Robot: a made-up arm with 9 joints. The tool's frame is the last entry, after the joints. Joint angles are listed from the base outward. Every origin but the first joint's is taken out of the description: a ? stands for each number. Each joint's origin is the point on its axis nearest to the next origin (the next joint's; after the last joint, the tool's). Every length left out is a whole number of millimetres.
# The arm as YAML. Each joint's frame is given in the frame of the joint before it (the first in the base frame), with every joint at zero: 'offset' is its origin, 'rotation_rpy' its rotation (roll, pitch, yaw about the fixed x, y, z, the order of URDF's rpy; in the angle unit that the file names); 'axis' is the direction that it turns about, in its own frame. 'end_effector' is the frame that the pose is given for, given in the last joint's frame.
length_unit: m
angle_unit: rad
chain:
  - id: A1
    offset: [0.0, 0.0, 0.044]
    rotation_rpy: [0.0, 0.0, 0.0]
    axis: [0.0, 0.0, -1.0]
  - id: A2
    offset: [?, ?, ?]
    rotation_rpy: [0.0, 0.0, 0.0]
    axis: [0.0, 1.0, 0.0]
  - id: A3
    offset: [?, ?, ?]
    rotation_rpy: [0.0, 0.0, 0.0]
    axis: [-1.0, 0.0, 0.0]
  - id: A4
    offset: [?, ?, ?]
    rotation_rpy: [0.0, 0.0, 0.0]
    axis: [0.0, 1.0, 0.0]
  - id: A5
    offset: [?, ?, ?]
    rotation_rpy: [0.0, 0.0, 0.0]
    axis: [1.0, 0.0, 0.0]
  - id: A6
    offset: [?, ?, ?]
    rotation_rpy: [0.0, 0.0, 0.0]
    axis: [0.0, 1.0, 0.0]
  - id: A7
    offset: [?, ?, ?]
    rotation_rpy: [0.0, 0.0, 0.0]
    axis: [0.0, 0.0, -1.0]
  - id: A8
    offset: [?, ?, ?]
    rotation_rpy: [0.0, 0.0, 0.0]
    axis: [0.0, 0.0, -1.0]
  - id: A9
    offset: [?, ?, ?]
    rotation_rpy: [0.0, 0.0, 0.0]
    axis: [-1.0, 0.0, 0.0]
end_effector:
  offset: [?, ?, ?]
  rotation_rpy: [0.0, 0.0, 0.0]
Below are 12 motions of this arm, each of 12 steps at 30 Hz.
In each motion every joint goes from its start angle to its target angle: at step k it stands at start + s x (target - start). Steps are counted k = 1, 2, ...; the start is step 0. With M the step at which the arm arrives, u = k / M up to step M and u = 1 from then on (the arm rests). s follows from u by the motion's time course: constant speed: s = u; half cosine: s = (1 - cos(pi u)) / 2; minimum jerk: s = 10 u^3 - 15 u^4 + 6 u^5.
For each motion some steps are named. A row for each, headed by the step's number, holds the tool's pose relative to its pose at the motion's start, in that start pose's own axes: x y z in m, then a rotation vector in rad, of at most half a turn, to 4 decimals.
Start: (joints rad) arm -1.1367 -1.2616 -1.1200 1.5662 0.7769 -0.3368 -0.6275 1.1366 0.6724
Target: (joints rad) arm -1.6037 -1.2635 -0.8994 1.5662 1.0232 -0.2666 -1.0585 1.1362 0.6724
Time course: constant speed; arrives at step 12
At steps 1, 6, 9, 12:
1: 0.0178 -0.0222 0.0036 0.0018 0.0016 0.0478
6: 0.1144 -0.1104 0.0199 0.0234 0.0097 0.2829
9: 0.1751 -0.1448 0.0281 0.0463 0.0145 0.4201
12: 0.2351 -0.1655 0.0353 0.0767 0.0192 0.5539

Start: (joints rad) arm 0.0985 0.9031 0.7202 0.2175 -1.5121 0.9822 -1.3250 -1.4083 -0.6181
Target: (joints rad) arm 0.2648 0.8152 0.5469 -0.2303 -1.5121 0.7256 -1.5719 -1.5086 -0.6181
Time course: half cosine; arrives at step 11
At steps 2, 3, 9, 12:
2: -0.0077 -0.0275 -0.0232 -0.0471 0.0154 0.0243
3: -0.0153 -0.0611 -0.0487 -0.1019 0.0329 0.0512
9: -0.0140 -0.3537 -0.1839 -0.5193 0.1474 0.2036
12: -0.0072 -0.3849 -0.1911 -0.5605 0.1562 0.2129

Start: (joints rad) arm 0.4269 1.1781 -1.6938 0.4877 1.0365 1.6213 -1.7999 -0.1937 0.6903
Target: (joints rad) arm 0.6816 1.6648 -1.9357 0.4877 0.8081 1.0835 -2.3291 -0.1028 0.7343
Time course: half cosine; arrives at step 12
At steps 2, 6, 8, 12:
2: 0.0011 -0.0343 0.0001 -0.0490 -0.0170 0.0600
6: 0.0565 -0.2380 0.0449 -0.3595 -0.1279 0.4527
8: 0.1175 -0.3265 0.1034 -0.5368 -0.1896 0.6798
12: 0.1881 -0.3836 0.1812 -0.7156 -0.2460 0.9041

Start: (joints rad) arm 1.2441 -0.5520 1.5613 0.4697 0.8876 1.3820 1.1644 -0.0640 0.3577
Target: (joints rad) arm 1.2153 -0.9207 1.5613 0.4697 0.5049 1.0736 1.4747 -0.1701 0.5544
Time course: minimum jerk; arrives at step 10
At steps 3, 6, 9, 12:
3: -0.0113 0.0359 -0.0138 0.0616 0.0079 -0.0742
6: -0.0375 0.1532 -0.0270 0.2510 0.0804 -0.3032
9: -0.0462 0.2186 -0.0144 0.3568 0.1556 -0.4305
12: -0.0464 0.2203 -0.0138 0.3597 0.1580 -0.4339

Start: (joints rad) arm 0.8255 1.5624 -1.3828 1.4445 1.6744 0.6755 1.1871 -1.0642 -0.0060
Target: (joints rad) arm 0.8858 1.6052 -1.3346 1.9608 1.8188 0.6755 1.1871 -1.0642 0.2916
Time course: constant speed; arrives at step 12
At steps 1, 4, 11, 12:
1: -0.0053 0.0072 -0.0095 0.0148 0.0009 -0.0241
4: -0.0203 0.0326 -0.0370 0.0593 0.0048 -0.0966
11: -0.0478 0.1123 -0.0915 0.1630 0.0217 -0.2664
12: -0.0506 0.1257 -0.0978 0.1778 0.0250 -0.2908

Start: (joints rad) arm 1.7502 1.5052 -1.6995 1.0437 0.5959 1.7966 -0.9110 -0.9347 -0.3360
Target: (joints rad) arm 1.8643 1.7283 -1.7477 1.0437 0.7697 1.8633 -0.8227 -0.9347 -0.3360
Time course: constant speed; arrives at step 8
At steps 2, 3, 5, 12:
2: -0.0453 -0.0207 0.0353 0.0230 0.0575 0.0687
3: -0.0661 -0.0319 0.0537 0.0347 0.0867 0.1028
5: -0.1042 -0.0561 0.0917 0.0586 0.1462 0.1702
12: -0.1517 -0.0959 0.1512 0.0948 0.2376 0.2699

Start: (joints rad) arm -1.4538 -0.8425 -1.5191 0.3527 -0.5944 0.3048 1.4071 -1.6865 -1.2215
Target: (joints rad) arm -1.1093 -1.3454 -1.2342 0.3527 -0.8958 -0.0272 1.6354 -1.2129 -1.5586
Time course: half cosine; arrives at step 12
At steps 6, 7, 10, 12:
6: 0.0490 0.1122 -0.0527 -0.3645 -0.4904 0.1664
7: 0.0570 0.1452 -0.0804 -0.4515 -0.6036 0.2519
10: 0.0705 0.2156 -0.1749 -0.6450 -0.8215 0.5147
12: 0.0729 0.2280 -0.2014 -0.6857 -0.8580 0.5832

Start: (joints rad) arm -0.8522 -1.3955 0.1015 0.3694 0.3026 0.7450 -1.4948 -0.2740 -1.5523
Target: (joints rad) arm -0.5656 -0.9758 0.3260 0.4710 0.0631 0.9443 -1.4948 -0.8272 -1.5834
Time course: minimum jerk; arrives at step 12
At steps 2, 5, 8, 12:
2: 0.0140 0.0127 -0.0113 0.0256 -0.0061 -0.0055
5: 0.1511 0.1296 -0.0831 0.2546 -0.0610 -0.0233
8: 0.3678 0.3004 -0.0906 0.5771 -0.1453 0.0461
12: 0.4672 0.3764 -0.0543 0.7195 -0.1892 0.1167

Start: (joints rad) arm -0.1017 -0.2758 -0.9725 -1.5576 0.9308 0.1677 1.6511 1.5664 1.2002
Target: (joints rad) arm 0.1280 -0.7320 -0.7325 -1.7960 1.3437 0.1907 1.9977 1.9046 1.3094
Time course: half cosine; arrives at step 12
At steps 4, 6, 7, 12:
4: 0.0034 -0.1092 -0.0708 -0.1600 -0.0360 0.0166
6: 0.0312 -0.2152 -0.1384 -0.3089 -0.0939 -0.0039
7: 0.0543 -0.2666 -0.1727 -0.3781 -0.1316 -0.0283
12: 0.1520 -0.3920 -0.2722 -0.5330 -0.2635 -0.1448

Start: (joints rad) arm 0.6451 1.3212 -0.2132 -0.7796 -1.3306 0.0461 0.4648 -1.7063 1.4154
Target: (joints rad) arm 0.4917 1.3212 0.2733 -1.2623 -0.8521 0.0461 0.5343 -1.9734 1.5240
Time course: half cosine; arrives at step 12
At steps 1, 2, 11, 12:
1: 0.0018 -0.0055 0.0005 -0.0107 0.0018 -0.0046
2: 0.0072 -0.0217 0.0023 -0.0428 0.0065 -0.0184
11: 0.1533 -0.3468 0.1108 -0.7527 -0.0713 -0.3113
12: 0.1565 -0.3530 0.1151 -0.7676 -0.0760 -0.3170

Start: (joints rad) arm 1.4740 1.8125 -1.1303 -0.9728 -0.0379 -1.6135 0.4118 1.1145 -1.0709
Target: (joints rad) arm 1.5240 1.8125 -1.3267 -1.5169 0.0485 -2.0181 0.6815 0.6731 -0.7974
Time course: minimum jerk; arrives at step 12
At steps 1, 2, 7, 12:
1: -0.0004 -0.0016 -0.0012 0.0033 -0.0009 0.0011
2: -0.0027 -0.0109 -0.0087 0.0229 -0.0061 0.0078
7: 0.0071 -0.1233 -0.2108 0.4114 -0.1179 0.1963
12: 0.0543 -0.1110 -0.3327 0.6200 -0.1891 0.3369

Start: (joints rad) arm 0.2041 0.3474 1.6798 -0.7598 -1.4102 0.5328 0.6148 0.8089 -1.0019
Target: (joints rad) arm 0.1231 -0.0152 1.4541 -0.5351 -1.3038 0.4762 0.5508 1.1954 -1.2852
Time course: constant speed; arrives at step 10
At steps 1, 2, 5, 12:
1: 0.0022 0.0080 0.0046 -0.0095 -0.0193 -0.0112
2: 0.0046 0.0161 0.0089 -0.0190 -0.0392 -0.0226
5: 0.0129 0.0397 0.0197 -0.0481 -0.1022 -0.0582
12: 0.0312 0.0752 0.0319 -0.0990 -0.2198 -0.1195

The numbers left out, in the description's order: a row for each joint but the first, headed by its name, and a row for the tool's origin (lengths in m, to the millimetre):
A2: -0.363 -0.12 0.0
A3: 0.101 0.0 -0.059
A4: 0.0 0.059 0.315
A5: -0.019 0.0 0.011
A6: 0.0 -0.392 -0.119
A7: -0.03 0.0 0.037
A8: -0.364 0.118 0.0
A9: 0.03 -0.311 0.0
tool: 0.0 0.049 -0.33

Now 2 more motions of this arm.
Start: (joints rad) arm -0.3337 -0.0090 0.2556 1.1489 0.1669 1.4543 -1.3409 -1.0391 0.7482
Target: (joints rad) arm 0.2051 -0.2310 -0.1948 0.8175 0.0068 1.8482 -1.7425 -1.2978 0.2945
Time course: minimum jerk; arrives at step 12
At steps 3, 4, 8, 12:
3: 0.0068 0.0018 -0.0097 0.0596 -0.0757 0.1025
4: 0.0102 0.0042 -0.0179 0.1178 -0.1466 0.2111
8: -0.0369 -0.0004 -0.0582 0.3716 -0.4041 0.8507
12: -0.0750 -0.0213 -0.0808 0.4324 -0.4398 1.0957

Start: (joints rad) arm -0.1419 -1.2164 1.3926 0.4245 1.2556 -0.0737 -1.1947 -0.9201 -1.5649
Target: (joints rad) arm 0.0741 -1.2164 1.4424 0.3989 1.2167 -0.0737 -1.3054 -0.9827 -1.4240
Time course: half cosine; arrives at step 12
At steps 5, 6, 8, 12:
5: 0.0185 0.0202 0.0021 -0.0267 0.0443 -0.1012
6: 0.0251 0.0276 0.0033 -0.0340 0.0609 -0.1355
8: 0.0380 0.0423 0.0063 -0.0451 0.0944 -0.2001
12: 0.0514 0.0576 0.0102 -0.0523 0.1296 -0.2624

